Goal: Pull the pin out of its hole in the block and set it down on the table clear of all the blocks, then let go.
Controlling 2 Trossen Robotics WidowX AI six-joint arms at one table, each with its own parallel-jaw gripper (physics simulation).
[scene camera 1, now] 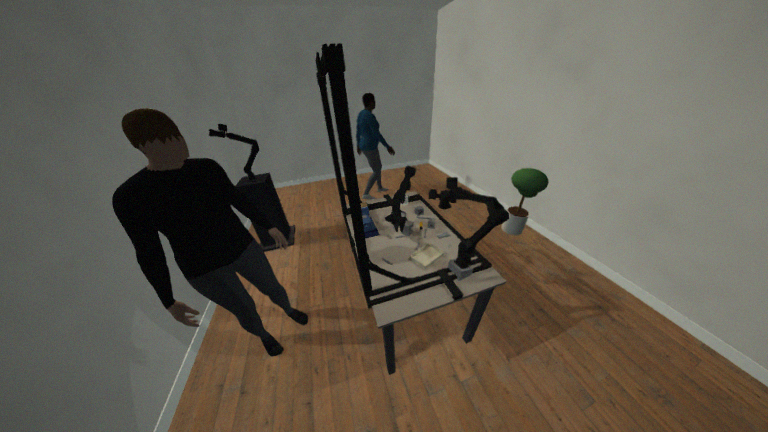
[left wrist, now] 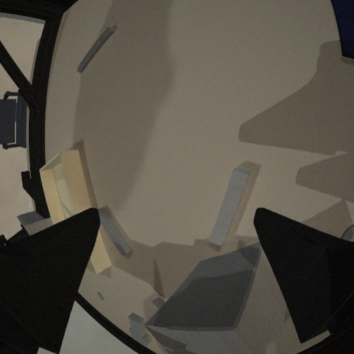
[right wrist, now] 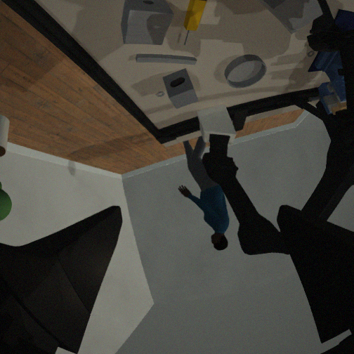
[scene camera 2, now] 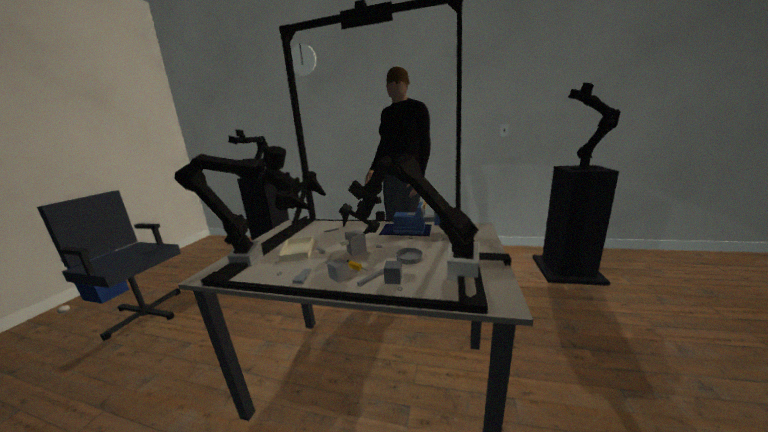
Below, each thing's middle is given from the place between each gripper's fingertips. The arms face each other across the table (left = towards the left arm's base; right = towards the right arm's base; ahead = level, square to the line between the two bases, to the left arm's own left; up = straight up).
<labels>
The cream tray (left wrist: 62,179) is 180 mm behind my right hand, 240 mm to the right of it and 270 mm below it. The rest, counted from my right hand: round grey dish (right wrist: 245,70) (170 mm behind, 280 mm to the left, 270 mm below).
Right now my left hand is 240 mm to the left of the cream tray, 100 mm short of it and 50 mm above it. Round my left hand: round grey dish 280 mm to the left, 110 mm ahead, 50 mm below.
</labels>
